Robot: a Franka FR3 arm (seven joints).
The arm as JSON. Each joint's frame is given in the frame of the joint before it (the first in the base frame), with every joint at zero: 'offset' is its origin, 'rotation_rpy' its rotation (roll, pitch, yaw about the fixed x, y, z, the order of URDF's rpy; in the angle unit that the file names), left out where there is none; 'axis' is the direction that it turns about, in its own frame. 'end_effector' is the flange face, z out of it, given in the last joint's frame.
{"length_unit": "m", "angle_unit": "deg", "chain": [
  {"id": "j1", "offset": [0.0, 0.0, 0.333], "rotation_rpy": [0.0, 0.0, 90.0], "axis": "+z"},
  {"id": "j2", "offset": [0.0, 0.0, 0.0], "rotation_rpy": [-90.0, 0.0, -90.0], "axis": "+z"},
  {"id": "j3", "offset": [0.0, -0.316, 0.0], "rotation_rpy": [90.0, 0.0, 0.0], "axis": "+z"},
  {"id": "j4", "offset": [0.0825, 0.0, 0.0], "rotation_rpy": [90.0, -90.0, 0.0], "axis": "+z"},
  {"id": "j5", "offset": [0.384, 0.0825, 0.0], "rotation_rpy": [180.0, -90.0, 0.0], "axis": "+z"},
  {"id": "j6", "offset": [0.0, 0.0, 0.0], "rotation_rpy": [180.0, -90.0, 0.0], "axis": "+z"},
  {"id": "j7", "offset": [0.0, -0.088, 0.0], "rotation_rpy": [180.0, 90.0, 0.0], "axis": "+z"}
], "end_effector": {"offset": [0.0, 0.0, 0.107], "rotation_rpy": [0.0, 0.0, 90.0]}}
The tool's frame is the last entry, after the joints.
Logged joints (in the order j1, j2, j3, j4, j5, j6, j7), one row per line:
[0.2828, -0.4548, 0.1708, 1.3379, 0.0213, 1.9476, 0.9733]
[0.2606, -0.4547, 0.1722, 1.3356, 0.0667, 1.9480, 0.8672]
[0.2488, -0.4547, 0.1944, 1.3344, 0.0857, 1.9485, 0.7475]
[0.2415, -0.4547, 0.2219, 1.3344, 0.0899, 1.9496, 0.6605]
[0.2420, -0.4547, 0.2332, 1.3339, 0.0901, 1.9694, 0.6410]
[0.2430, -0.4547, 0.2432, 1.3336, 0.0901, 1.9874, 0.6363]
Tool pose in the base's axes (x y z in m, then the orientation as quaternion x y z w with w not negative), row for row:
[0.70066, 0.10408, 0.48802, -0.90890, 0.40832, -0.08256, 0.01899]
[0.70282, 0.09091, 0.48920, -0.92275, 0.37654, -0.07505, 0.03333]
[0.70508, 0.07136, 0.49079, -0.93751, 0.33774, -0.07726, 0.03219]
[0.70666, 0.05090, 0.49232, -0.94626, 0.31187, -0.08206, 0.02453]
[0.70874, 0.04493, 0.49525, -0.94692, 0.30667, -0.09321, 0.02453]
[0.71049, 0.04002, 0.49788, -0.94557, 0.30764, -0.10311, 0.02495]
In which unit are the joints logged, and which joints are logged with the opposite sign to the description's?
The joints are logged in radians. Opposite sign: j2, j3, j4.
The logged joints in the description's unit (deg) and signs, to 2 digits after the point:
[16.20, 26.06, -9.79, -76.66, 1.22, 111.59, 55.77]
[14.93, 26.05, -9.87, -76.52, 3.82, 111.61, 49.69]
[14.26, 26.05, -11.14, -76.46, 4.91, 111.64, 42.83]
[13.84, 26.05, -12.71, -76.46, 5.15, 111.70, 37.84]
[13.87, 26.05, -13.36, -76.43, 5.16, 112.84, 36.73]
[13.92, 26.05, -13.93, -76.41, 5.16, 113.87, 36.46]

